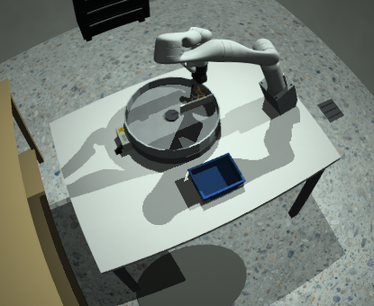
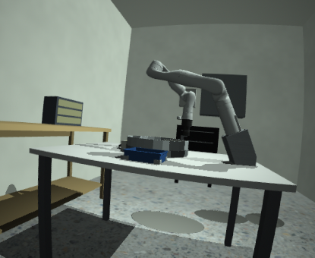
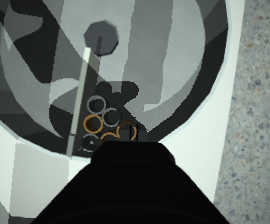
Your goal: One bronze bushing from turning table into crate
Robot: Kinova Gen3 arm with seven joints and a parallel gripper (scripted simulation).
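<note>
Right now my hand is 6 cm short of the blue crate, 45 cm to the right of it and 6 cm above it. Round my hand: round grey turning table (14 cm ahead, 11 cm to the left, 3 cm below).
</note>
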